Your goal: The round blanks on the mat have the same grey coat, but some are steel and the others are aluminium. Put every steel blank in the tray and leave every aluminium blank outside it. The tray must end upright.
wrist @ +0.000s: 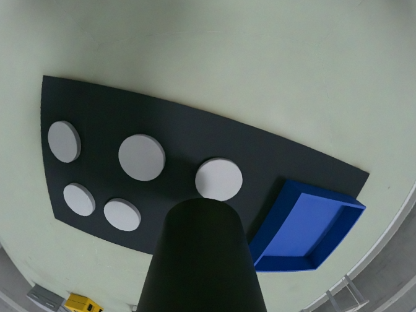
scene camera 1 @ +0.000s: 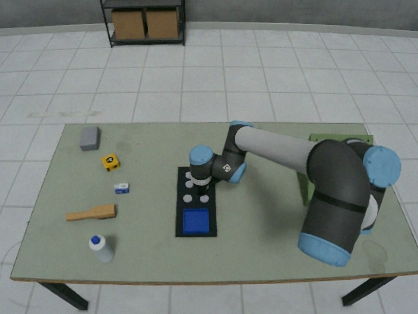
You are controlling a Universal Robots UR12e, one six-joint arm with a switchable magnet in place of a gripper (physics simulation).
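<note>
Several round grey blanks lie flat on the black mat (scene camera 1: 182, 204) (wrist: 200, 120). In the wrist view a far blank (wrist: 64, 141), a larger-looking blank (wrist: 142, 157) and two lower blanks (wrist: 79, 199) (wrist: 122, 214) show. One blank (scene camera 1: 204, 198) (wrist: 218, 179) is close beside the magnet's tip, partly covered by it in the wrist view. Another blank (scene camera 1: 187, 198) shows left of it in the scene view. The blue tray (scene camera 1: 196, 221) (wrist: 300, 225) stands upright and empty at the mat's near end. My magnet (scene camera 1: 201, 191) (wrist: 204, 206) is above the mat, holding no visible blank. Steel and aluminium look alike.
On the table's left are a grey block (scene camera 1: 90, 138) (wrist: 45, 298), a yellow cube (scene camera 1: 110, 162) (wrist: 83, 303), a small blue-white box (scene camera 1: 121, 188), a wooden-handled brush (scene camera 1: 92, 212) and a white bottle (scene camera 1: 102, 249). The arm spans the right side, over a green base.
</note>
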